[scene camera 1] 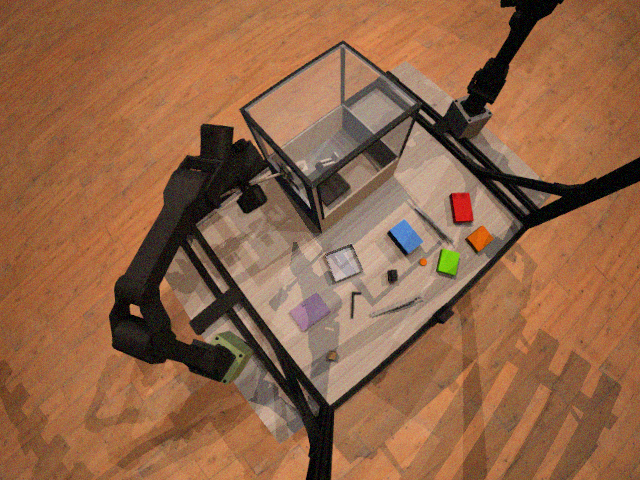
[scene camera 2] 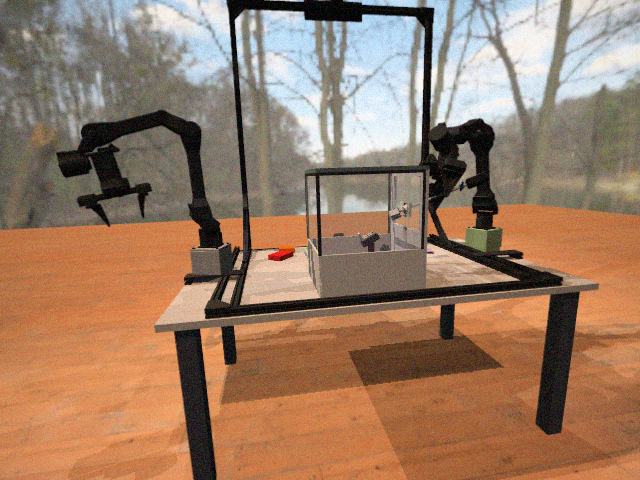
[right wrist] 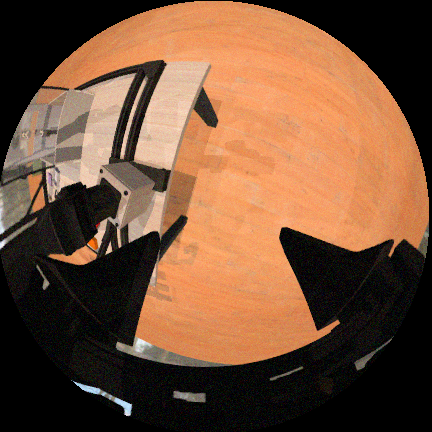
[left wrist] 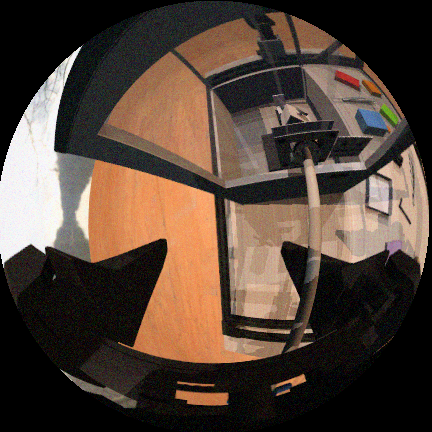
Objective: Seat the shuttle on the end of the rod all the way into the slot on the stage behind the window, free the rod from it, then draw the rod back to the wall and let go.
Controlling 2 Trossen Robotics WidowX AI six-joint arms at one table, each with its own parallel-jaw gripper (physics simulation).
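Frame: origin at the left arm's base, x back, y right, z up, level; millimetres.
Where they show: left gripper, fingertip midpoint: (scene camera 2: pixel 439 204) (left wrist: pixel 226 246); right gripper, fingertip midpoint: (scene camera 2: pixel 126 222) (right wrist: pixel 221 235); left arm's base at its link origin: (scene camera 1: pixel 221 359) (scene camera 2: pixel 484 228); right arm's base at its link origin: (scene camera 1: pixel 473 107) (scene camera 2: pixel 211 245) (right wrist: pixel 107 197).
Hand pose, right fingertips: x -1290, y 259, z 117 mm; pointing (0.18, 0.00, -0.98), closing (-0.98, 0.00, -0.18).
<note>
Each offset is from my right fingertips to the top centre of the thing. "spot": to the spot under its first point.
The pale rod {spot: dx +826, dy -368, dz +31 mm} (scene camera 1: pixel 266 177) (left wrist: pixel 313 220) passes through the round port {spot: dx +789, dy -350, dz +16 mm} (left wrist: pixel 304 150) in the box's wall. Blue at its outer end shows in scene camera 2. A small pale block {dx +748, dy -328, dz +13 mm} (scene camera 2: pixel 395 213) (left wrist: pixel 294 115), apparently the shuttle, is inside, near the rod's inner end. A dark tilted piece (scene camera 2: pixel 369 238), apparently the stage, stands lower in the box; its slot and any seating cannot be made out. My left gripper (left wrist: pixel 226 246) is open and empty outside the port wall; the rod crosses its right finger in the left wrist view, outside the gap. My right gripper (scene camera 2: pixel 125 220) (right wrist: pixel 221 235) is open and empty, away from the box.
The clear-sided box has a black frame {spot: dx +817, dy -221, dz +134 mm} (scene camera 1: pixel 316 183). On the table are a blue block {dx +716, dy +5, dz -174 mm} (scene camera 1: pixel 405 236), red block {dx +528, dy +122, dz -194 mm} (scene camera 1: pixel 461 207), orange block {dx +594, dy +217, dz -194 mm} (scene camera 1: pixel 479 238), green block {dx +713, dy +159, dz -194 mm} (scene camera 1: pixel 448 261), purple block {dx +1055, dy -129, dz -200 mm} (scene camera 1: pixel 310 311), small tray {spot: dx +828, dy -108, dz -202 mm} (scene camera 1: pixel 356 250), hex key {dx +967, dy -21, dz -207 mm} (scene camera 1: pixel 352 305) and tweezers {dx +907, dy +81, dz -188 mm} (scene camera 1: pixel 397 306).
</note>
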